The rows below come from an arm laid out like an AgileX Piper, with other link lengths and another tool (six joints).
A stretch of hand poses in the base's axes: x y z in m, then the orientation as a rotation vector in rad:
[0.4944 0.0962 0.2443 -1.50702 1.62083 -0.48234]
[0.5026 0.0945 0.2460 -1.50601 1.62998 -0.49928]
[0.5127 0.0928 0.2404 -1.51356 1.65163 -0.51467]
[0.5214 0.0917 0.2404 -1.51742 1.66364 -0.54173]
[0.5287 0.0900 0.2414 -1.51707 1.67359 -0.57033]
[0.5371 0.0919 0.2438 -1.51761 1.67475 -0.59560]
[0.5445 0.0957 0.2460 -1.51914 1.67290 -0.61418]
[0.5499 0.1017 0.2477 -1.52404 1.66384 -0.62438]
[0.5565 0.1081 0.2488 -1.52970 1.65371 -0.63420]
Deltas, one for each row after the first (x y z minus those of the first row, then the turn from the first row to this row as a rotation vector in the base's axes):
[0.0082 -0.0017 0.0017 -0.01121 -0.00068 -0.01200]
[0.0183 -0.0034 -0.0039 -0.02889 0.01180 -0.02699]
[0.0270 -0.0045 -0.0039 -0.04988 0.01182 -0.04220]
[0.0343 -0.0062 -0.0029 -0.06892 0.00813 -0.05855]
[0.0427 -0.0043 -0.0005 -0.08511 0.00024 -0.06827]
[0.0501 -0.0005 0.0017 -0.09733 -0.00678 -0.07341]
[0.0555 0.0055 0.0034 -0.10531 -0.01418 -0.06995]
[0.0621 0.0119 0.0045 -0.11339 -0.02178 -0.06544]

